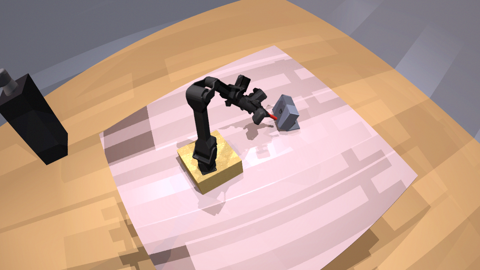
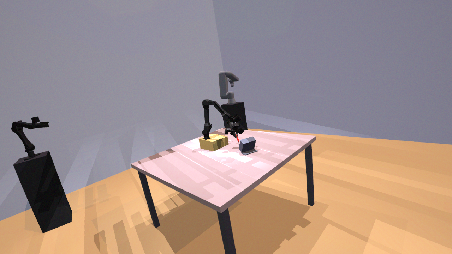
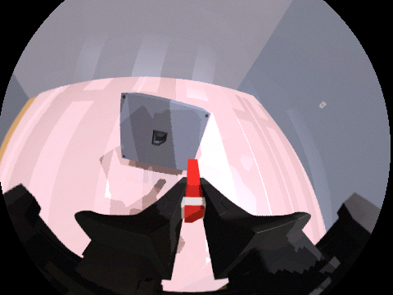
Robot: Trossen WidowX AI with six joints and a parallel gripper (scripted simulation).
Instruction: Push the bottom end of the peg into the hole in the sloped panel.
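Now: gripper tip 10 cm short of the grey sloped panel, 5 cm above it and 3 cm to the right of it. From my gripper tip the other things lie so: red peg: 1 cm behind, 1 cm above.
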